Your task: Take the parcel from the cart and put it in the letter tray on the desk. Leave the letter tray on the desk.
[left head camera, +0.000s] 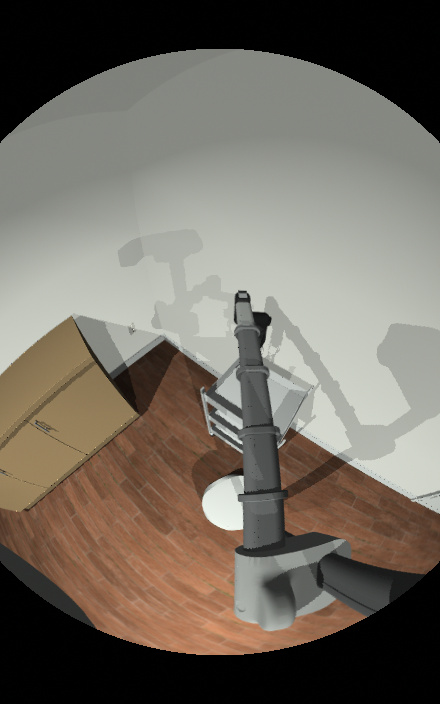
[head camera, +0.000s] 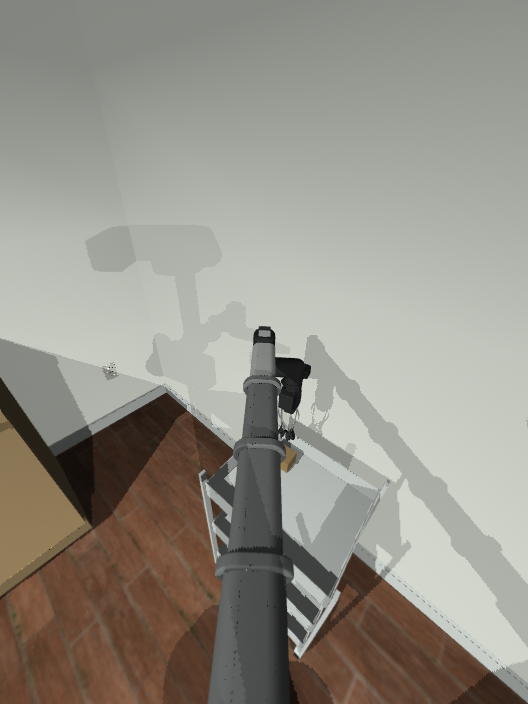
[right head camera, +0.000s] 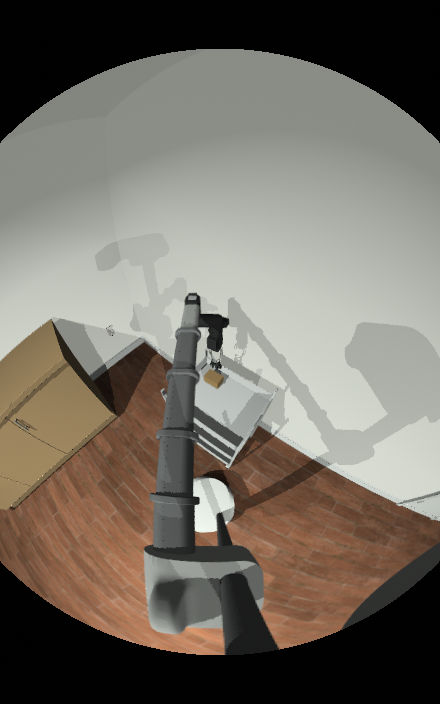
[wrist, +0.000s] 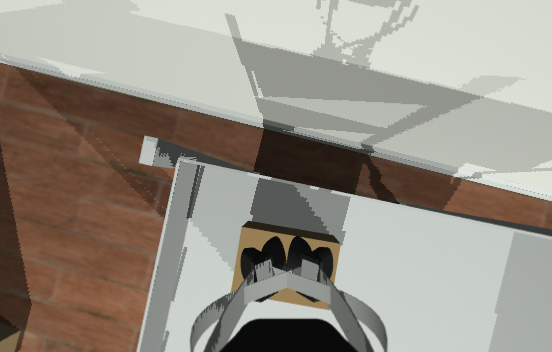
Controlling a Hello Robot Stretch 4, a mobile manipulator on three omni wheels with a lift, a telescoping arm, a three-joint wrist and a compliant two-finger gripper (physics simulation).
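Frame: origin at the robot's base, x back, y right, z up, level; metres.
Seen in the pictures: gripper, between the fingertips: [head camera: 285, 438] [right head camera: 215, 367] [wrist: 286, 256]; robot's base, origin of its link: [left head camera: 232, 501] [right head camera: 204, 503].
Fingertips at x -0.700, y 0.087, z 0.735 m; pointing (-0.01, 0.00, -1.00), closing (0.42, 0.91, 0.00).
Offsets run from my fingertips to a thing's middle. "spot": to the spot under its first point.
The parcel {dx +0.019, dy -0.010, dz -0.075 m} [head camera: 289, 459] [right head camera: 213, 378] [wrist: 255, 237], a small tan box, lies on the white top of the cart {spot: dx +0.140, dy +0.081, dz -0.101 m} [head camera: 309, 494] [right head camera: 233, 404] [wrist: 425, 260], near one end on the wall side. The cart [left head camera: 290, 402] also shows partly behind the arm in the left head view. My gripper [head camera: 287, 435] [right head camera: 215, 365] [wrist: 286, 256] points down over the parcel. Its fingertips are together, with nothing seen between them, and tan cardboard shows on both sides of them. How far they are above the box is hard to tell. The letter tray and desk do not show in these views.
A tan cabinet [head camera: 34, 506] [left head camera: 77, 415] [right head camera: 57, 410] stands on the left. A wall runs close behind the cart. A white round object [left head camera: 223, 503] [right head camera: 212, 506] is on the floor in front of the cart, partly behind the extended arm.
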